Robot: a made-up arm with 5 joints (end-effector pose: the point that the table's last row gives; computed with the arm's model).
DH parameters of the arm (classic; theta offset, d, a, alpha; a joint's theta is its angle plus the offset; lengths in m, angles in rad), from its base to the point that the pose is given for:
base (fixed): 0 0.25 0 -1.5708
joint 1: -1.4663 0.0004 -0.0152 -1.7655
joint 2: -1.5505 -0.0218 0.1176 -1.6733
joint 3: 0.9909 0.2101 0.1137 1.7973
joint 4: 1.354 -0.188 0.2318 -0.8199
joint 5: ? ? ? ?
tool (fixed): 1.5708 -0.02 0 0
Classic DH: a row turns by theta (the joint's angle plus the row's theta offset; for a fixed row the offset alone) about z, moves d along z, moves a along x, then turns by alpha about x.
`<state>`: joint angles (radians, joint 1 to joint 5).
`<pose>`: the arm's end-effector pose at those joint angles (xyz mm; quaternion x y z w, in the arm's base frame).
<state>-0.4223 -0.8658 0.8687 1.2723 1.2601</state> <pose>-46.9 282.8 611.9 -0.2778 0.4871 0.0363 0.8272</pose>
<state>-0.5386 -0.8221 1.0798 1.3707 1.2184</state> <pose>-30.4 267.6 617.0 -0.3080 0.5079 0.0850 0.8000</pose>
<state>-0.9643 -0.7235 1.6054 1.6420 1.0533</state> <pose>-44.5 278.9 603.4 -0.4570 0.4966 0.1422 0.7241</pose>
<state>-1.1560 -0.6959 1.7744 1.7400 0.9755</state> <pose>-68.6 295.2 588.2 -0.5229 0.4748 0.1264 0.6965</pose>
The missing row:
joint 5: 0.3123 -0.1306 -0.01 1.5708
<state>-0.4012 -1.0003 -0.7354 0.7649 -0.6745</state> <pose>-252.6 517.7 333.0 -0.8215 0.3355 -0.3227 0.3292</pose>
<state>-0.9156 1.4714 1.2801 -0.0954 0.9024</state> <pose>11.0 -413.0 -48.2 0.1085 -0.8841 0.2409 0.3854</pose>
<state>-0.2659 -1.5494 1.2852 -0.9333 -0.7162</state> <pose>-136.8 294.3 556.3 0.6198 0.6134 -0.4266 0.2401</pose>
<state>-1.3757 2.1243 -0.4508 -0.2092 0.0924</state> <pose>-115.5 -365.8 -235.6 0.3170 -0.4741 0.0137 0.8213</pose>
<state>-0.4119 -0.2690 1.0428 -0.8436 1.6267</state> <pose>-364.7 -144.1 451.9 -0.2769 -0.4221 0.5558 0.6605</pose>
